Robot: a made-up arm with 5 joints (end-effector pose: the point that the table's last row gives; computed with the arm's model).
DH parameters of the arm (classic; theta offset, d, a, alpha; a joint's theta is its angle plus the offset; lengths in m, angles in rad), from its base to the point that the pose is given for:
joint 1: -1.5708 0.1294 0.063 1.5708
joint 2: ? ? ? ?
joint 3: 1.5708 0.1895 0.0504 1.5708
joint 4: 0 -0.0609 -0.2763 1.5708
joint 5: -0.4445 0 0.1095 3.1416
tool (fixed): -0.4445 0.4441 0 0
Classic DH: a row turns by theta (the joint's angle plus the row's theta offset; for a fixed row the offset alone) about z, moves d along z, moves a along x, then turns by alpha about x.
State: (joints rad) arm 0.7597 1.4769 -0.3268 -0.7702 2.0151
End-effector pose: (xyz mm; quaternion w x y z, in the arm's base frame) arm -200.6 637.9 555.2 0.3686 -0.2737 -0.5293 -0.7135
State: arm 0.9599 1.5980 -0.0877 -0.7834 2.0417
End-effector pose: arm -347.5 631.3 437.0 0.4070 -0.2818 -0.6319 -0.5963
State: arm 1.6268 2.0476 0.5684 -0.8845 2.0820
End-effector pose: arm -656.5 327.1 -19.2 0.2903 -0.1881 -0.8916 -0.2921
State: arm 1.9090 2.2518 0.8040 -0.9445 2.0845
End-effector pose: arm -630.9 160.5 -203.9 0.1713 -0.1132 -0.9478 -0.2439
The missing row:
joint 2: 0 -0.1567 0.2639 -1.5708
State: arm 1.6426 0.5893 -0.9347 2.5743 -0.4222
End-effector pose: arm 345.4 289.4 -23.9 0.0519 -0.0923 0.9809 -0.1632
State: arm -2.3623 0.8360 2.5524 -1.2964 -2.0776
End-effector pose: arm 388.6 -69.7 689.4 0.0660 0.7503 0.2114 0.6229
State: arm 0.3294 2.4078 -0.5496 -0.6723 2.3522
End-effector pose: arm -26.7 711.4 -184.1 0.1118 0.0641 0.8231 0.5531
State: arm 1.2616 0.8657 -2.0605 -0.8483 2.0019
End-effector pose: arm -175.5 75.9 895.4 0.2461 0.1278 0.1316 -0.9517
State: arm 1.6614 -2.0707 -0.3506 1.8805 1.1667
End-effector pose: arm -118.5 -152.9 45.5 0.5850 0.3802 0.3726 -0.6119
